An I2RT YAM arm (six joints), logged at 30 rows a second.
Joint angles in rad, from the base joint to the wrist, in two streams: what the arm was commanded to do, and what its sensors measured. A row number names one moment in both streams.
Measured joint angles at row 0: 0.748, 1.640, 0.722, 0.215, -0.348, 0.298
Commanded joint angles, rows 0 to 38: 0.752, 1.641, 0.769, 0.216, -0.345, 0.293; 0.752, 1.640, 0.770, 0.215, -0.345, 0.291; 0.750, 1.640, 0.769, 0.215, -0.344, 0.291; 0.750, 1.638, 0.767, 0.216, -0.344, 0.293; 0.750, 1.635, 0.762, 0.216, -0.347, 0.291; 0.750, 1.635, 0.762, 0.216, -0.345, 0.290; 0.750, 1.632, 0.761, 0.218, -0.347, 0.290; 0.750, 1.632, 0.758, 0.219, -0.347, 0.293; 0.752, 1.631, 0.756, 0.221, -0.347, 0.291; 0.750, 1.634, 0.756, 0.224, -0.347, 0.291; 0.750, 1.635, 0.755, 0.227, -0.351, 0.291; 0.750, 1.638, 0.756, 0.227, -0.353, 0.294; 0.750, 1.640, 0.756, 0.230, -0.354, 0.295; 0.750, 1.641, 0.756, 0.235, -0.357, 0.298; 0.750, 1.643, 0.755, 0.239, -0.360, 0.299; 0.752, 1.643, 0.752, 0.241, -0.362, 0.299; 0.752, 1.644, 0.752, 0.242, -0.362, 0.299; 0.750, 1.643, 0.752, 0.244, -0.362, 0.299; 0.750, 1.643, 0.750, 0.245, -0.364, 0.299; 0.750, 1.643, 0.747, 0.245, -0.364, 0.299; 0.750, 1.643, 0.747, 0.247, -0.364, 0.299; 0.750, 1.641, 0.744, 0.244, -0.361, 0.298; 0.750, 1.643, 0.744, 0.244, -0.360, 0.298; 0.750, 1.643, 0.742, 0.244, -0.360, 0.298; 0.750, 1.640, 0.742, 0.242, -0.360, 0.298; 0.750, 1.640, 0.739, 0.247, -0.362, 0.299; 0.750, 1.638, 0.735, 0.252, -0.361, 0.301; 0.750, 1.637, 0.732, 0.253, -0.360, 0.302; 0.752, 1.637, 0.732, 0.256, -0.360, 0.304; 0.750, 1.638, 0.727, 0.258, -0.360, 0.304; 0.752, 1.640, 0.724, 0.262, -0.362, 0.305; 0.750, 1.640, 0.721, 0.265, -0.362, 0.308; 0.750, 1.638, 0.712, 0.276, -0.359, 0.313; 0.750, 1.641, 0.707, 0.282, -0.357, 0.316; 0.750, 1.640, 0.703, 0.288, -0.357, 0.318; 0.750, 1.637, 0.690, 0.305, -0.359, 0.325; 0.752, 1.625, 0.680, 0.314, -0.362, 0.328; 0.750, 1.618, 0.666, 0.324, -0.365, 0.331; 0.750, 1.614, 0.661, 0.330, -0.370, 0.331
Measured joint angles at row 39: 0.748, 1.640, 0.689, 0.269, -0.360, 0.319
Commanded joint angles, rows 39 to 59: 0.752, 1.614, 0.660, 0.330, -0.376, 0.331; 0.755, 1.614, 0.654, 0.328, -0.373, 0.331; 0.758, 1.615, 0.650, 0.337, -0.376, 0.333; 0.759, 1.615, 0.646, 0.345, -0.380, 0.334; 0.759, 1.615, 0.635, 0.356, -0.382, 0.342; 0.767, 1.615, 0.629, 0.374, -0.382, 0.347; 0.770, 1.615, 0.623, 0.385, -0.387, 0.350; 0.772, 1.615, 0.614, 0.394, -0.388, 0.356; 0.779, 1.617, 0.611, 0.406, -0.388, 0.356; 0.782, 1.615, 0.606, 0.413, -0.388, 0.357; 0.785, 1.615, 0.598, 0.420, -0.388, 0.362; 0.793, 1.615, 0.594, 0.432, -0.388, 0.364; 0.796, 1.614, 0.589, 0.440, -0.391, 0.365; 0.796, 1.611, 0.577, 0.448, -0.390, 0.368; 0.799, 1.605, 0.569, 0.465, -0.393, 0.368; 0.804, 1.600, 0.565, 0.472, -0.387, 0.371; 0.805, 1.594, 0.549, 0.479, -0.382, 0.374; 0.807, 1.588, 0.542, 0.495, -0.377, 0.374; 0.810, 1.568, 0.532, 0.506, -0.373, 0.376; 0.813, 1.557, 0.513, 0.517, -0.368, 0.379; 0.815, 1.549, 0.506, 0.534, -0.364, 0.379
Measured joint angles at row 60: 0.802, 1.600, 0.538, 0.474, -0.383, 0.376
